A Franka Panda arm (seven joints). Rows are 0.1 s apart.
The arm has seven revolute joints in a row. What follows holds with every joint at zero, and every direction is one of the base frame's. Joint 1 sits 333 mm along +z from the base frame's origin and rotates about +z. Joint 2 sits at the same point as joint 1 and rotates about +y. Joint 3 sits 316 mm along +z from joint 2 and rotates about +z. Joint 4 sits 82.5 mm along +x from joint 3 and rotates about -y. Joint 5 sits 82.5 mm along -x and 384 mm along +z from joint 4 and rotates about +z. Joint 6 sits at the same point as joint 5 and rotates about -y. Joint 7 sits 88 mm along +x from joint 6 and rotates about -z. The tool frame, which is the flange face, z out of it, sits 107 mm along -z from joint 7; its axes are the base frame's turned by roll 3.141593, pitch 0 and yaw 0 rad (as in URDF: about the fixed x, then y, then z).
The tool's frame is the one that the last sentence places.
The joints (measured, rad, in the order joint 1, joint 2, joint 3, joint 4, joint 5, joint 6, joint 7), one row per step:
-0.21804 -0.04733 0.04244 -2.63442 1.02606 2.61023 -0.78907
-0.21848 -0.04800 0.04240 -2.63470 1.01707 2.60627 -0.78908
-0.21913 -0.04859 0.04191 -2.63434 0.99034 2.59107 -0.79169
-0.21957 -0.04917 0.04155 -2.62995 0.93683 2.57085 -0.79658
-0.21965 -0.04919 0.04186 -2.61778 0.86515 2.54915 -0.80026
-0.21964 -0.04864 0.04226 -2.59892 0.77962 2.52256 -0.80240
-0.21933 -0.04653 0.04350 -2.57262 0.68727 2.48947 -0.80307
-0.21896 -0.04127 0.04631 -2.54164 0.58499 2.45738 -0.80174
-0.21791 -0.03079 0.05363 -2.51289 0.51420 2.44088 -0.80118
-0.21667 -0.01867 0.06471 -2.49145 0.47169 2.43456 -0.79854
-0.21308 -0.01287 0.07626 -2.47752 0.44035 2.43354 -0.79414
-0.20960 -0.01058 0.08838 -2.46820 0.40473 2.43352 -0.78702
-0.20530 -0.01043 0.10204 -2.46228 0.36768 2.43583 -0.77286
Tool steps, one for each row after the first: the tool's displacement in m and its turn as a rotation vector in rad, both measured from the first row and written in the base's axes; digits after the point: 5 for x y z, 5 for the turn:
-0.00006 0.00037 0.00005 -0.00157 0.00200 0.00895
-0.00002 0.00196 -0.00019 -0.00419 0.00869 0.03955
0.00166 0.00418 0.00087 -0.01846 0.01602 0.09717
0.00621 0.00651 0.00440 -0.04321 0.02077 0.17011
0.01268 0.00895 0.00976 -0.07438 0.02614 0.25439
0.02090 0.01180 0.01666 -0.10832 0.03339 0.34496
0.03009 0.01455 0.02388 -0.15204 0.04424 0.44061
0.03926 0.01804 0.02892 -0.18880 0.04911 0.50945
0.04669 0.02296 0.03112 -0.21308 0.05174 0.55413
0.05227 0.02928 0.03373 -0.23427 0.05037 0.58905
0.05635 0.03605 0.03627 -0.25831 0.05079 0.62473
0.05954 0.04402 0.03868 -0.28371 0.05271 0.65634

